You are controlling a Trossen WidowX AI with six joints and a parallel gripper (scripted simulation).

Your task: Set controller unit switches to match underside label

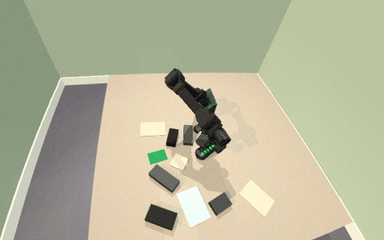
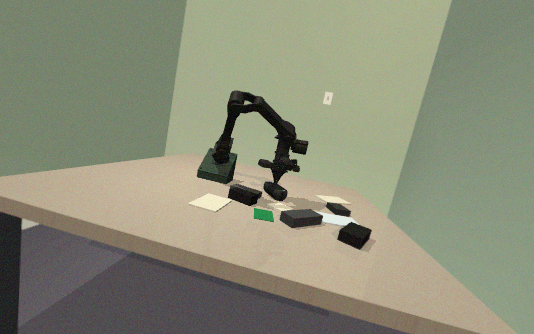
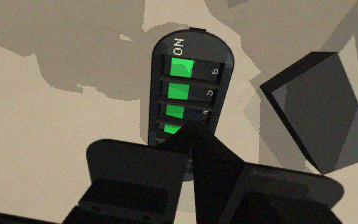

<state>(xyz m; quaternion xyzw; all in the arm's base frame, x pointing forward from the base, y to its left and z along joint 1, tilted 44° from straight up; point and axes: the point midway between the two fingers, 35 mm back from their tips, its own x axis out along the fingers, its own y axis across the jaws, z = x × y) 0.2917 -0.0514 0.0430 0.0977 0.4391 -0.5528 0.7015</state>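
Now: the grey module 11 cm behind my gripper tip, 7 cm to the right of it and 5 cm below it. Round my gripper tip: cream tile 15 cm to the right, 5 cm below, 5 cm ahead; green card 26 cm to the right, 6 cm below; black block 17 cm to the right, 10 cm behind, 4 cm below.
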